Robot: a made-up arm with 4 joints.
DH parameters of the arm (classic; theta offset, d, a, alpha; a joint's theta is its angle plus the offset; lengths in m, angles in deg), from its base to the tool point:
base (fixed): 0 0.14 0 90
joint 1: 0 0.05 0.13 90
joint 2: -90 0.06 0.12 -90
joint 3: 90 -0.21 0.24 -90
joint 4: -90 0.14 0.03 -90
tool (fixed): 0 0.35 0 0
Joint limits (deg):
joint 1: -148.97..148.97
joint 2: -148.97..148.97
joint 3: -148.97..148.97
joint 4: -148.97..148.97
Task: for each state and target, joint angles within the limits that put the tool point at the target. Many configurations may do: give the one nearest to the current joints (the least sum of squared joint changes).
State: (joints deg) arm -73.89 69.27 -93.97 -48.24
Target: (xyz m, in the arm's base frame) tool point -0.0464 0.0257 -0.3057
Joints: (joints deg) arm -104.54 52.06 -94.42 -97.74
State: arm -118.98 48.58 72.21 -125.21
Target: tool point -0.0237 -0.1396 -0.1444
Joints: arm -56.45 28.06 80.88 -102.60
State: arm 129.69 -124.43 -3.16 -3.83
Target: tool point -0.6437 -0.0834 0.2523
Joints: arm 125.82 -141.20 17.13 17.08
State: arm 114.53 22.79 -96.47 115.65
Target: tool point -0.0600 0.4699 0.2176
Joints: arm 90.62 62.25 -114.33 133.59
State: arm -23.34 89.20 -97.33 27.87
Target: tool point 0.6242 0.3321 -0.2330
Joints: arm -45.94 69.44 -79.03 -3.81
